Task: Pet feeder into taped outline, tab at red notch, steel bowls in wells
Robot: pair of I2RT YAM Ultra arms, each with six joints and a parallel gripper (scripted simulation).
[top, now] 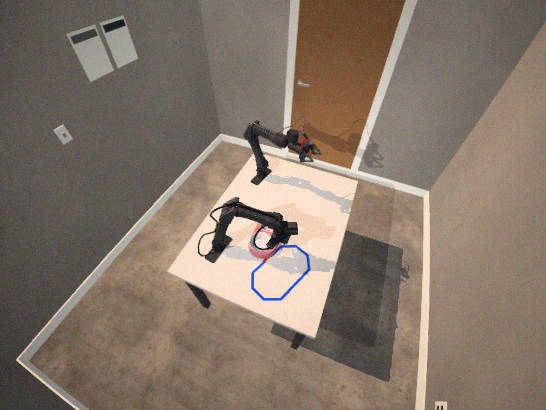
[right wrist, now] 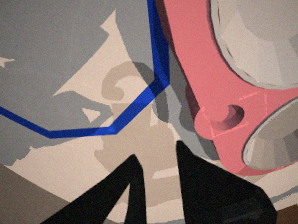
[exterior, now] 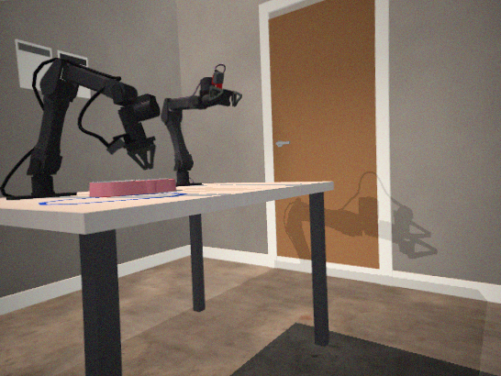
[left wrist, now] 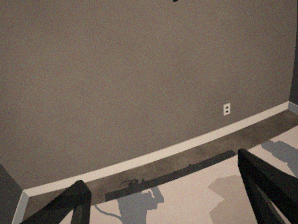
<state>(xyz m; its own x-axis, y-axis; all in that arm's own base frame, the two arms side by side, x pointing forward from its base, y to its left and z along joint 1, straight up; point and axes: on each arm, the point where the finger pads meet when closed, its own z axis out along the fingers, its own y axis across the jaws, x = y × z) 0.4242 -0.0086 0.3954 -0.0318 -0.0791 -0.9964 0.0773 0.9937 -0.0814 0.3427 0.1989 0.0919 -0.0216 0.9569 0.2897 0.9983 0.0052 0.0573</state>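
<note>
Right now the pet feeder is 110 mm behind my right hand, 70 mm below it and 40 mm to the left of it. From my right hand the other things lie so: blue taped outline 150 mm to the right, 90 mm below, 40 mm ahead.
</note>
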